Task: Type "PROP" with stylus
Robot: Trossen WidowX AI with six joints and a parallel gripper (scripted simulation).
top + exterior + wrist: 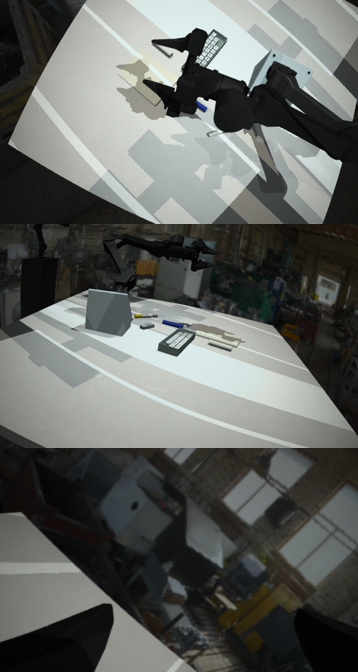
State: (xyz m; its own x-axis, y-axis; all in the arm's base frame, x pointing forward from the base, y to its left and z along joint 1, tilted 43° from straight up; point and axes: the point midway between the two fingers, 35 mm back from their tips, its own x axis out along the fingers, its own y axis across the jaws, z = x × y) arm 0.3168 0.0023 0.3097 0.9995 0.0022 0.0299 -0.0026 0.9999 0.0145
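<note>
Now: the blue stylus 330 mm below my gripper tip, 100 mm behind it and 40 mm to the right of it. Also, from my gripper tip: white cylinder: 330 mm below, 190 mm to the right, 70 mm ahead; small grey block: 330 mm below, 230 mm behind, 120 mm to the right; pale notepad: 330 mm below, 70 mm ahead, 60 mm to the right.
</note>
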